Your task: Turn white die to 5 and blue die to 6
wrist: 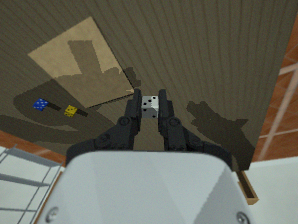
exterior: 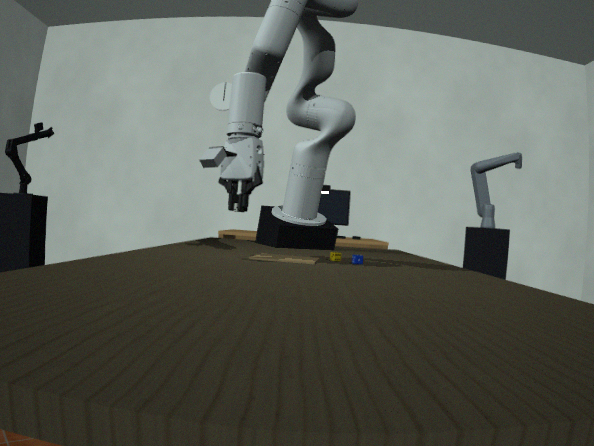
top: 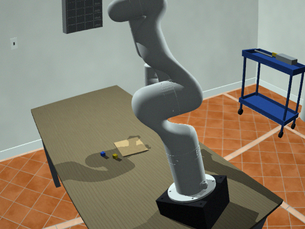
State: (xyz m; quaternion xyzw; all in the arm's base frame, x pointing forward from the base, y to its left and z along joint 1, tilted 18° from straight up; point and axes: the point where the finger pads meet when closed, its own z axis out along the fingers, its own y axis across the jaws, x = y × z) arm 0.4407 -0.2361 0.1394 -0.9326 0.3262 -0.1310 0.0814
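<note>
My hand is 6 cm short of the tan mat, 11 cm to the right of it and 12 cm above it. Round my hand: white die: 1 cm below; yellow die: 3 cm ahead, 24 cm to the left, 11 cm below; blue die: 9 cm ahead, 27 cm to the left, 11 cm below.
</note>
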